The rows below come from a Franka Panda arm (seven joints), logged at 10 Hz.
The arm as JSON. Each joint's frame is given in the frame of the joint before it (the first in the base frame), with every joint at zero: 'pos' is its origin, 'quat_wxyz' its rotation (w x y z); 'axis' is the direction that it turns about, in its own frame. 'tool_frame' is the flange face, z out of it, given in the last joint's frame.
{
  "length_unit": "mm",
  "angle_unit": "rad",
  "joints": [
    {
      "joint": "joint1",
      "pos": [
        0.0,
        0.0,
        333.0
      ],
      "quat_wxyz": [
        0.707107,
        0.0,
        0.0,
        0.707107
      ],
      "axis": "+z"
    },
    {
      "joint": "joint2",
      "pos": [
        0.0,
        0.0,
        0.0
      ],
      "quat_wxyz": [
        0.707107,
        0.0,
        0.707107,
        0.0
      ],
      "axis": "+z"
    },
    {
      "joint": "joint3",
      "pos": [
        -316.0,
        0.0,
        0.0
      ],
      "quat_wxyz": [
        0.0,
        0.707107,
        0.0,
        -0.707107
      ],
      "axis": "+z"
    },
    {
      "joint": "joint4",
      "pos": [
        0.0,
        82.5,
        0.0
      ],
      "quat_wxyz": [
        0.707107,
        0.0,
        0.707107,
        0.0
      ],
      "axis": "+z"
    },
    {
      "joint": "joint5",
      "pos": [
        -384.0,
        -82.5,
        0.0
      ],
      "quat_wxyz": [
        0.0,
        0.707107,
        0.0,
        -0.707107
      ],
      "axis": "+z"
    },
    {
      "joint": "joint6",
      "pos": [
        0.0,
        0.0,
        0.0
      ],
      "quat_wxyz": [
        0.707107,
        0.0,
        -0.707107,
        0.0
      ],
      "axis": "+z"
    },
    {
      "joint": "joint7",
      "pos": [
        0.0,
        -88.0,
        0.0
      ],
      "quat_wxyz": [
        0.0,
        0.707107,
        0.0,
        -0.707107
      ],
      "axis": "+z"
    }
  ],
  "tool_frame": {
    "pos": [
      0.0,
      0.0,
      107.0
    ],
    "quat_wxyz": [
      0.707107,
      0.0,
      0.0,
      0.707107
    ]
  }
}
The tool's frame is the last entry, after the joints.
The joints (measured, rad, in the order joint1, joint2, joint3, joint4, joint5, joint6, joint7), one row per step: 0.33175, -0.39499, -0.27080, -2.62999, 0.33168, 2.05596, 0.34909; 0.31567, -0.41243, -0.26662, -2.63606, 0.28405, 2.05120, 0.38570; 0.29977, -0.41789, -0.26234, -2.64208, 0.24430, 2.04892, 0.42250; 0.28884, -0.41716, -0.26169, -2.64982, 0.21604, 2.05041, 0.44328; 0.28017, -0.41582, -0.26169, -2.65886, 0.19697, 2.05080, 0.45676; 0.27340, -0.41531, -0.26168, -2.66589, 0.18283, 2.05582, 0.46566
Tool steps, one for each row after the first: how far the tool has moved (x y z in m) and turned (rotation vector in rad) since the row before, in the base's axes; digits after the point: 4 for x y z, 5 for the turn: -0.0027, -0.0068, 0.0029, -0.03977, 0.00042, -0.01409; -0.0020, -0.0063, -0.0012, -0.03808, 0.00957, -0.02040; -0.0019, -0.0051, -0.0038, -0.02701, 0.00993, -0.01195; -0.0025, -0.0039, -0.0045, -0.01825, 0.01167, -0.00859; -0.0014, -0.0031, -0.0030, -0.01352, 0.00361, -0.00673
